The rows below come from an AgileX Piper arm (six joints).
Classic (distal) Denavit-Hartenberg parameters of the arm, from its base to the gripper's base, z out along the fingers. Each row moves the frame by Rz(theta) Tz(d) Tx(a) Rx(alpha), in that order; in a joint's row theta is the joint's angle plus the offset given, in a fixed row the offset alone. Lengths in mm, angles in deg.
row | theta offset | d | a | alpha
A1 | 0 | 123 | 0 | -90
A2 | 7.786 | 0 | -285.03 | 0
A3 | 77.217 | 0 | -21.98 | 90
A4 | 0 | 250.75 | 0 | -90
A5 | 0 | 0 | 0 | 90
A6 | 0 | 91 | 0 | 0
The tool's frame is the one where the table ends.
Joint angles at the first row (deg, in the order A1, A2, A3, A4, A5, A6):
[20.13 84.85 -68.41 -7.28 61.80 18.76]
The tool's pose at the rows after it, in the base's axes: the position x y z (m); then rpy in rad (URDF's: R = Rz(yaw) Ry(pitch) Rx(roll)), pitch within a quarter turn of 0, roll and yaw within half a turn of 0:
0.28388 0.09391 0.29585 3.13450 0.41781 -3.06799
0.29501 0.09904 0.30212 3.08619 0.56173 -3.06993
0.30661 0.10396 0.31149 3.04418 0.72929 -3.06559
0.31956 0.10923 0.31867 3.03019 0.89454 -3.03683
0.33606 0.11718 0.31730 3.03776 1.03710 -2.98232
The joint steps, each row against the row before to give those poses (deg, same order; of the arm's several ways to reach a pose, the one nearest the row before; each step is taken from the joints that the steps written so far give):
[0.00 0.00 0.12 0.00 -6.36 -0.02]
[0.00 0.00 0.00 -0.10 -8.68 -0.10]
[0.00 0.00 0.00 -0.92 -9.88 -0.25]
[0.00 0.81 0.00 -2.16 -10.25 -0.21]
[0.00 2.51 0.00 -2.49 -10.66 -0.13]

